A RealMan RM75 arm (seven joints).
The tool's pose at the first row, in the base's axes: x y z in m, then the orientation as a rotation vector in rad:
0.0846 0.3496 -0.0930 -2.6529 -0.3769 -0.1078
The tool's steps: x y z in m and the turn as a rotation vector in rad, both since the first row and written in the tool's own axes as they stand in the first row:
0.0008 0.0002 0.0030 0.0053 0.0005 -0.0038
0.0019 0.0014 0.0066 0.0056 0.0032 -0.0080
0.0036 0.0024 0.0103 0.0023 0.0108 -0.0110
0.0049 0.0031 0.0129 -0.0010 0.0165 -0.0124
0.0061 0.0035 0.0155 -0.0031 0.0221 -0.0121
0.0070 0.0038 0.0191 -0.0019 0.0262 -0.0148
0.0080 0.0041 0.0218 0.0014 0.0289 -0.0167
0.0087 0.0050 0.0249 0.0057 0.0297 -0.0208
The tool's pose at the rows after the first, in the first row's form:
0.0855 0.3510 -0.0957 -2.6470 -0.3816 -0.1085
0.0869 0.3518 -0.0992 -2.6456 -0.3862 -0.1133
0.0889 0.3531 -0.1027 -2.6472 -0.3879 -0.1250
0.0903 0.3539 -0.1052 -2.6493 -0.3880 -0.1337
0.0916 0.3551 -0.1075 -2.6505 -0.3859 -0.1415
0.0926 0.3566 -0.1107 -2.6482 -0.3880 -0.1475
0.0937 0.3579 -0.1131 -2.6442 -0.3895 -0.1509
0.0947 0.3586 -0.1162 -2.6391 -0.3945 -0.1523

